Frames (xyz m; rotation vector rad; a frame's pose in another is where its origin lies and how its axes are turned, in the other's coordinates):
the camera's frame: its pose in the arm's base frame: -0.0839 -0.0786 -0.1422 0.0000 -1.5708 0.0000
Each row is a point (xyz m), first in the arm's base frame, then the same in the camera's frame.
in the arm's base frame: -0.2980 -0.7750 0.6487
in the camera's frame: 0.7909 -0.6964 0.2141
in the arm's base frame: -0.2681 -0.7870 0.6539
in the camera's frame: 0.7961 -0.7084 0.1842
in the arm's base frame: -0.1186 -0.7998 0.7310
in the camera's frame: 0.8732 -0.7212 0.0347
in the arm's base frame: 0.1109 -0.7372 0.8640
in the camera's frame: 1.0062 -0.6586 -0.1948
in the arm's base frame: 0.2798 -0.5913 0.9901
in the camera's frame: 1.1323 -0.5127 -0.3637
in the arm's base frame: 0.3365 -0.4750 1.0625
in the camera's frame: 1.2047 -0.3964 -0.4204
